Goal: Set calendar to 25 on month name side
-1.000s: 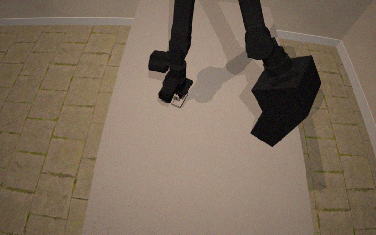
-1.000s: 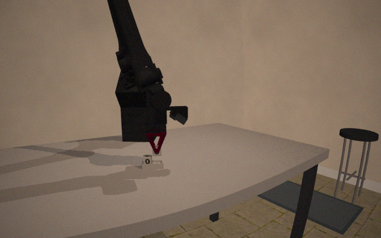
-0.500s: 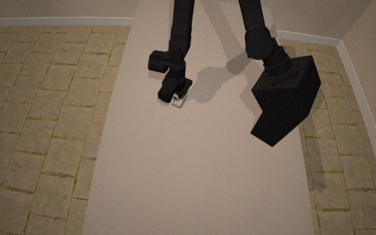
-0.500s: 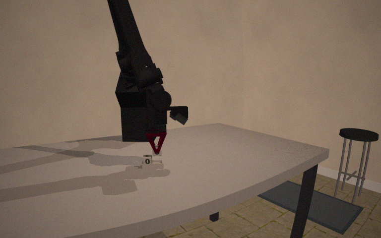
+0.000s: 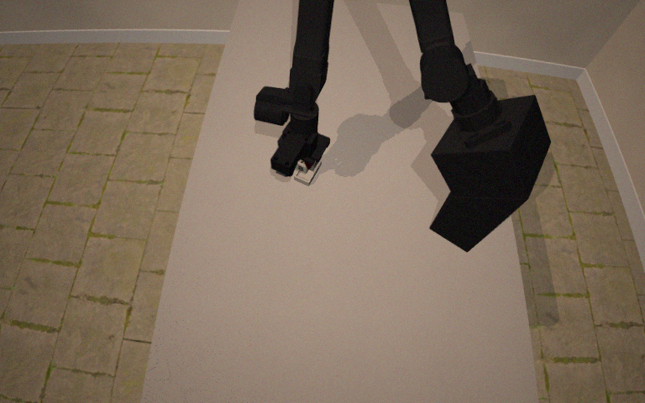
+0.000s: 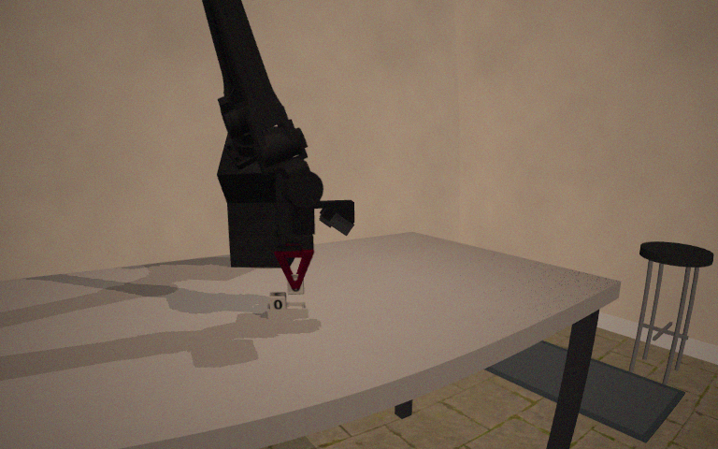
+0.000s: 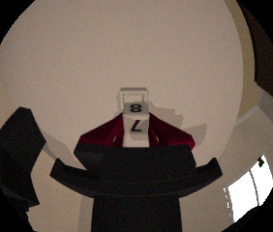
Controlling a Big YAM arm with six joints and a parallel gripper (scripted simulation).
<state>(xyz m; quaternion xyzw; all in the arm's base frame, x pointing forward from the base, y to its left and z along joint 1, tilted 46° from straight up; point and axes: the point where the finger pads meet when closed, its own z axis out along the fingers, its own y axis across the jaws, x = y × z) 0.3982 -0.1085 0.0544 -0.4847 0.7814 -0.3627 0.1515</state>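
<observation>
Now: hand 5 cm above the pale tray, 1 cm to the left of it and 1 cm past it.
</observation>
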